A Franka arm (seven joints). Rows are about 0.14 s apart.
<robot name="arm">
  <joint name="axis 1" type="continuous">
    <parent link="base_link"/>
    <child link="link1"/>
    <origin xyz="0 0 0.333" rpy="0 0 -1.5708"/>
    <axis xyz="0 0 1"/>
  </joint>
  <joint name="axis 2" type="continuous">
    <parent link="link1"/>
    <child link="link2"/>
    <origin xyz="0 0 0" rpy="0 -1.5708 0"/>
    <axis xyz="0 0 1"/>
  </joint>
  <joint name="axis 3" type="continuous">
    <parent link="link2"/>
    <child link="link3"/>
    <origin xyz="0.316 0 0" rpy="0 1.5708 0"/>
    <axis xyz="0 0 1"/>
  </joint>
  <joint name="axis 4" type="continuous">
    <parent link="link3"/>
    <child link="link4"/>
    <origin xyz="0 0.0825 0" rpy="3.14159 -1.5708 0"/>
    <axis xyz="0 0 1"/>
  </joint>
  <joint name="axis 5" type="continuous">
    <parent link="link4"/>
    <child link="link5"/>
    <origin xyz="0.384 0.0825 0" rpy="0 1.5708 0"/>
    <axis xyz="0 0 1"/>
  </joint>
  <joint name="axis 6" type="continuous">
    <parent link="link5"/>
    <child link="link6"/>
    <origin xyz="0 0 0" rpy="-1.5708 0 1.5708"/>
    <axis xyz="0 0 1"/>
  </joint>
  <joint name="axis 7" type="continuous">
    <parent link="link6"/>
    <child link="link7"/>
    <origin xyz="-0.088 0 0" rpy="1.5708 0 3.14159"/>
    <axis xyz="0 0 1"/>
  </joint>
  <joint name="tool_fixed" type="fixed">
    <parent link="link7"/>
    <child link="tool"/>
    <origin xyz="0 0 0.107"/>
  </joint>
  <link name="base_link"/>
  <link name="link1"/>
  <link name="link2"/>
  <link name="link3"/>
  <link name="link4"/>
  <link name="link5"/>
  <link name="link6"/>
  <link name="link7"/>
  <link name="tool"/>
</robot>
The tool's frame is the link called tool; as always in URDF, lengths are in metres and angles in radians. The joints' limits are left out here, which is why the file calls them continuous.
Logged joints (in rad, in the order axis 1, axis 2, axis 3, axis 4, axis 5, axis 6, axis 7), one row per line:
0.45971, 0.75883, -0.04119, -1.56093, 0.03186, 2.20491, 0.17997
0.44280, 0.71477, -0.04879, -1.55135, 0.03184, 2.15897, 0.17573
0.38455, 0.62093, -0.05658, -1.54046, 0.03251, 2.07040, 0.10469
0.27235, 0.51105, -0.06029, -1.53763, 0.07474, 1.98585, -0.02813
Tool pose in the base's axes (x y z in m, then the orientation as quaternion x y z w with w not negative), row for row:
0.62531, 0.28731, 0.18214, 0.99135, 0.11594, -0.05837, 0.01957
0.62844, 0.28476, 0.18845, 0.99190, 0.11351, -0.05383, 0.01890
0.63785, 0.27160, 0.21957, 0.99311, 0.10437, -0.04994, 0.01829
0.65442, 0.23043, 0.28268, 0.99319, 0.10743, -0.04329, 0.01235
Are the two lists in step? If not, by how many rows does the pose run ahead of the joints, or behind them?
The pose runs 1 row behind the joints: the pose in row i belongs to the joints in row i - 1.
